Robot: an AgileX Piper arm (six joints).
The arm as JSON. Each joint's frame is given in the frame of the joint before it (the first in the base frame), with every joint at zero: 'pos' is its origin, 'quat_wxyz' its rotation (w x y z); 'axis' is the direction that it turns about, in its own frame. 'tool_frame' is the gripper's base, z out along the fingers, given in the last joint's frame.
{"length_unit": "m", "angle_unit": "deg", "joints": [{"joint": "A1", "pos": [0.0, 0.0, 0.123], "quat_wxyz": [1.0, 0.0, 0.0, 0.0], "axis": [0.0, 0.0, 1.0]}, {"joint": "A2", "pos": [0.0, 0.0, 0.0], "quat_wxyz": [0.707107, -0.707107, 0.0, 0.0], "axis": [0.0, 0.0, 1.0]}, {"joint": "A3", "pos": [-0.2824, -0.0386, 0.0], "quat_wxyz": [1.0, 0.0, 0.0, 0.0], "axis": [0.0, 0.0, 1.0]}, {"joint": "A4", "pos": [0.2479, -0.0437, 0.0], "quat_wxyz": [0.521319, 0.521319, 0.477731, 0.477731], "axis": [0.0, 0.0, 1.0]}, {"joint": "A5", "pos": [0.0, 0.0, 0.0], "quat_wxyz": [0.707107, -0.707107, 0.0, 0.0], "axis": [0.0, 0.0, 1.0]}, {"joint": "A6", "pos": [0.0, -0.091, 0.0], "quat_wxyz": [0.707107, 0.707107, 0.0, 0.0], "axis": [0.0, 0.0, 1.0]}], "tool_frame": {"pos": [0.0, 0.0, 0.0], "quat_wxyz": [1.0, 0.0, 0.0, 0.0]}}
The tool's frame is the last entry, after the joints.
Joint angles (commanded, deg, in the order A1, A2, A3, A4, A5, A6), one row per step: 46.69 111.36 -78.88 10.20 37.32 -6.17; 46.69 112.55 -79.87 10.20 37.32 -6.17; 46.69 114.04 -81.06 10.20 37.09 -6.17; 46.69 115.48 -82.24 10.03 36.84 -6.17; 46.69 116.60 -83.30 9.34 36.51 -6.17; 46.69 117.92 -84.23 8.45 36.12 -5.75; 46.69 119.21 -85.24 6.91 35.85 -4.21; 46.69 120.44 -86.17 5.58 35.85 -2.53; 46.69 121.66 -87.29 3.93 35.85 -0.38; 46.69 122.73 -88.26 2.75 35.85 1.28; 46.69 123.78 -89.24 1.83 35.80 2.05
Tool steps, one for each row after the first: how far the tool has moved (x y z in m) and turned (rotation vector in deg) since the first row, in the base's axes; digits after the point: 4 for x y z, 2 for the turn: 0.0031 0.0033 -0.0039 -0.15 0.14 0.00; 0.0071 0.0074 -0.0090 -0.21 0.17 -0.04; 0.0110 0.0113 -0.0139 -0.34 0.06 0.00; 0.0149 0.0144 -0.0172 -0.58 -0.58 0.28; 0.0187 0.0171 -0.0226 -1.05 -1.01 0.28; 0.0229 0.0194 -0.0278 -1.64 -1.43 -0.40; 0.0264 0.0214 -0.0330 -2.25 -1.47 -1.26; 0.0305 0.0235 -0.0374 -2.78 -1.70 -2.40; 0.0339 0.0254 -0.0413 -3.13 -1.82 -3.32; 0.0371 0.0276 -0.0451 -3.48 -2.14 -3.58
